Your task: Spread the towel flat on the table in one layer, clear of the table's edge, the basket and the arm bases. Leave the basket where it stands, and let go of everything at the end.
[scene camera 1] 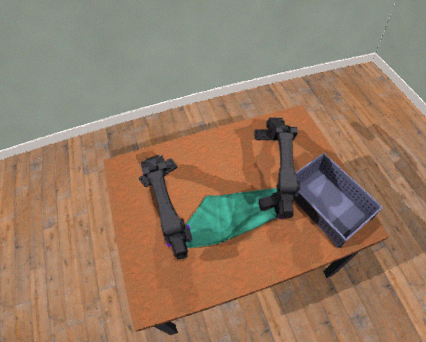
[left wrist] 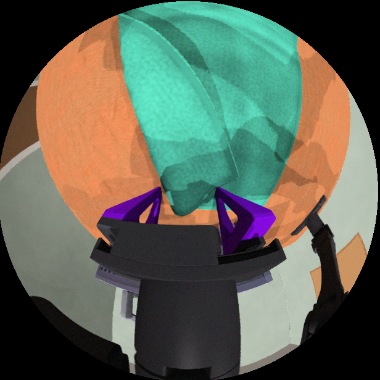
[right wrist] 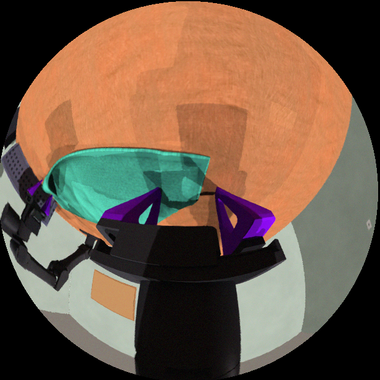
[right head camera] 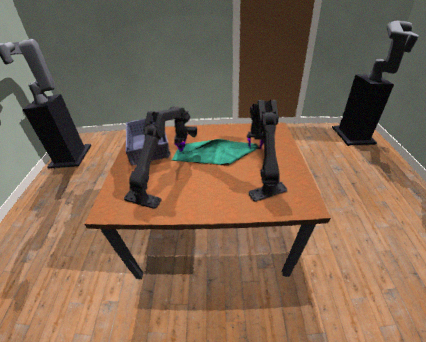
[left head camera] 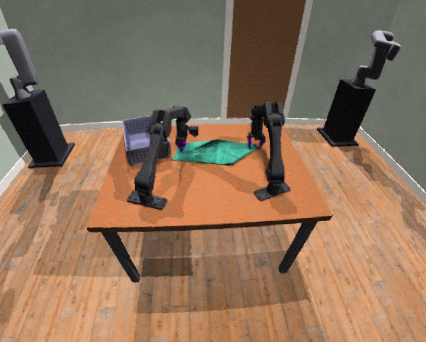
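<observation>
The green towel (left head camera: 215, 156) (right head camera: 215, 156) (scene camera 1: 220, 220) (left wrist: 175, 115) (right wrist: 100, 175) lies on the table with creases. In the left wrist view a long flap is folded over it, narrowing to a corner. My left gripper (left head camera: 181, 145) (right head camera: 181, 145) (scene camera 1: 283, 216) (left wrist: 188, 190) is open, low at the towel's basket-side end, its fingertips on either side of that folded corner. My right gripper (left head camera: 255, 145) (right head camera: 255, 143) (scene camera 1: 178, 236) (right wrist: 187, 191) is open at the towel's other end, the corner reaching partly between its fingers. Whether the fingertips touch the towel cannot be told.
The lavender basket (left head camera: 147, 154) (right head camera: 160, 152) (scene camera 1: 350, 187) (right wrist: 16, 167) stands on the table (left head camera: 210, 210) (right head camera: 210, 207) (scene camera 1: 175, 290) close beside my left gripper. Both arm bases sit toward the near edge in the head views. Two pedestals with grey arms stand on the floor beyond.
</observation>
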